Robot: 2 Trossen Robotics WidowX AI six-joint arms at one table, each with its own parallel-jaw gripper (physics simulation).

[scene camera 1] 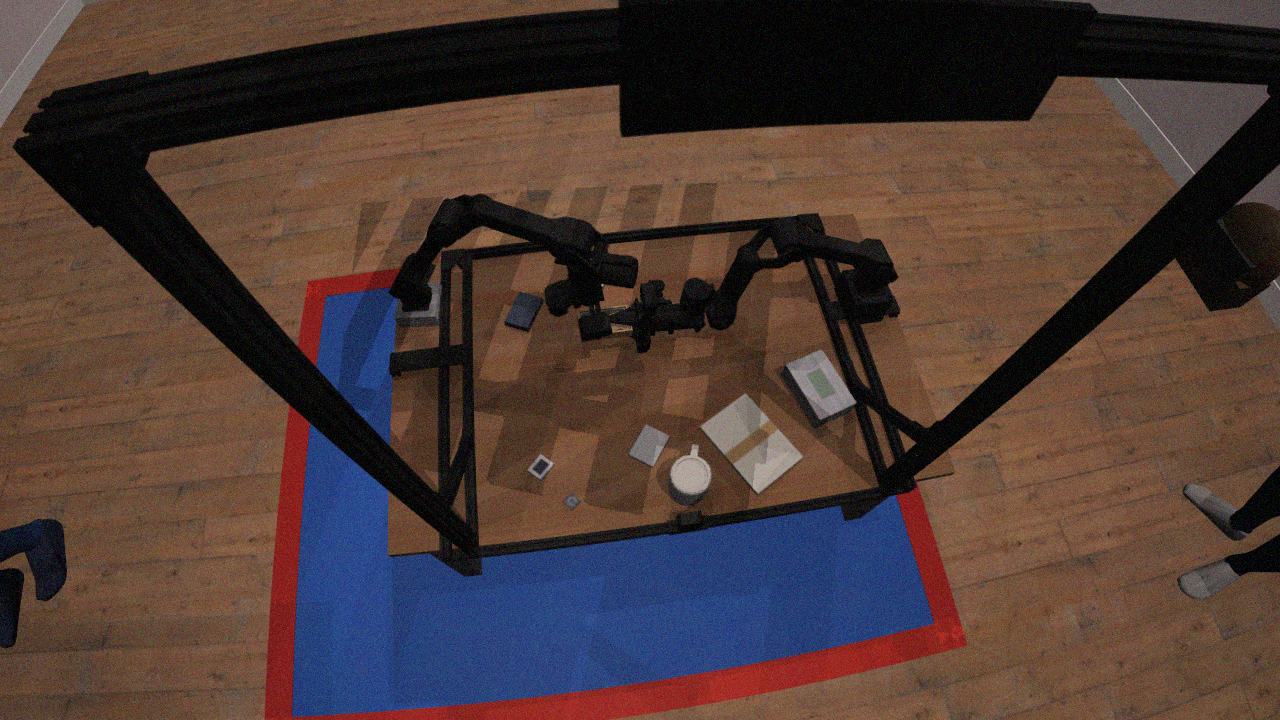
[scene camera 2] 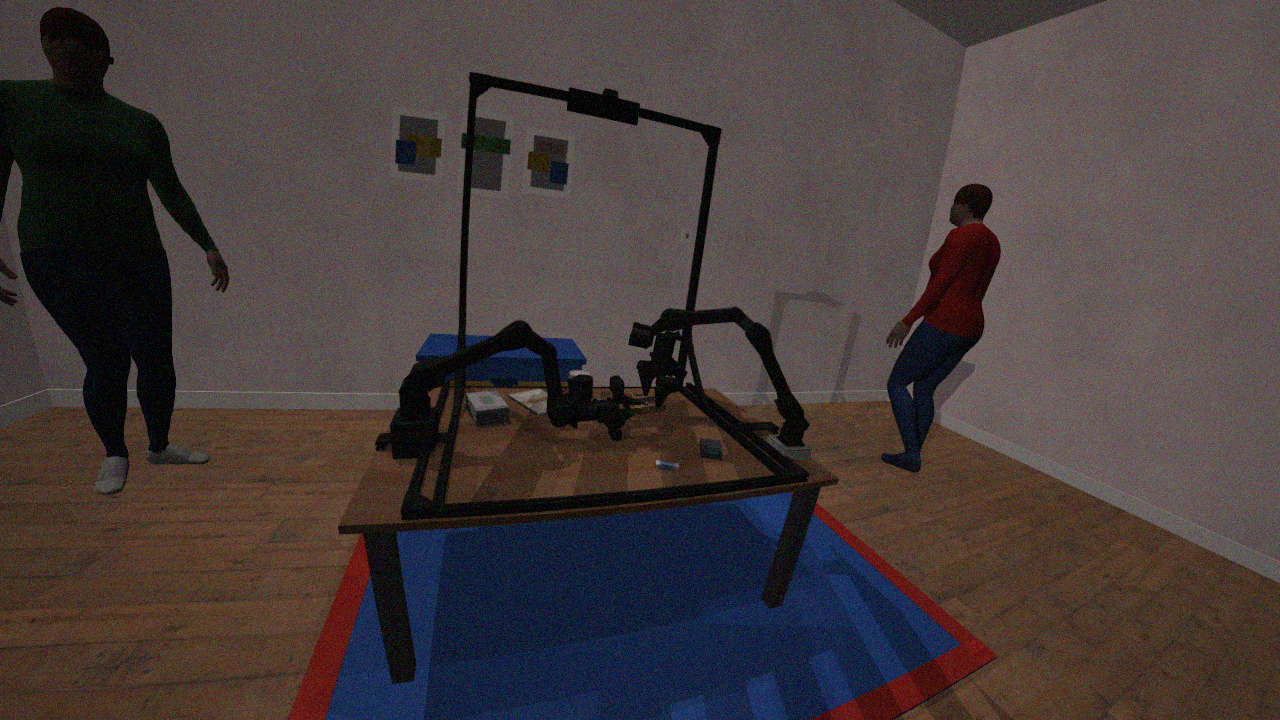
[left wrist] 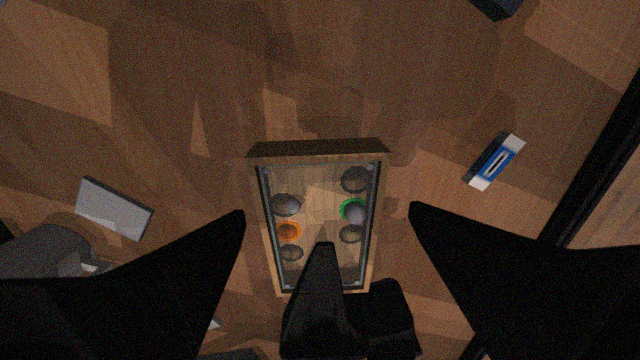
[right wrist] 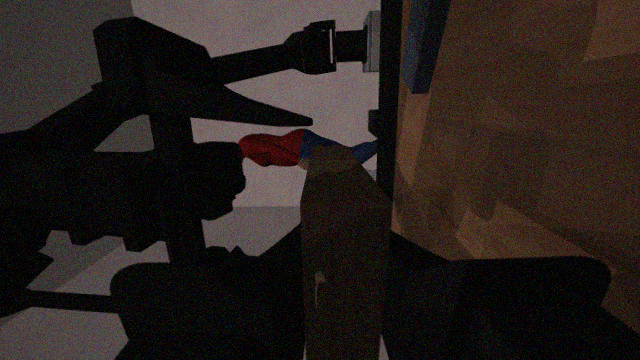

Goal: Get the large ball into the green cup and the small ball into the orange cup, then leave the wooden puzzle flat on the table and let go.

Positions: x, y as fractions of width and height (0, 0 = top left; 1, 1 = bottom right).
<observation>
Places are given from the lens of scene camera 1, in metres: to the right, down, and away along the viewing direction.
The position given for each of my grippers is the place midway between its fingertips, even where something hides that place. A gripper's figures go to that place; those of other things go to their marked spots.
my left gripper (scene camera 1: 0.46, 0.44): -0.10, -0.09, 1.29
my right gripper (scene camera 1: 0.47, 0.45): -0.07, -0.08, 1.31
dark tablet (scene camera 1: 0.41, 0.43): -0.27, -0.12, 1.42
white mug (scene camera 1: 0.54, 0.66): 0.10, 0.23, 1.16
The marked spots on the white mug and the dark tablet are 0.57 m apart.
</observation>
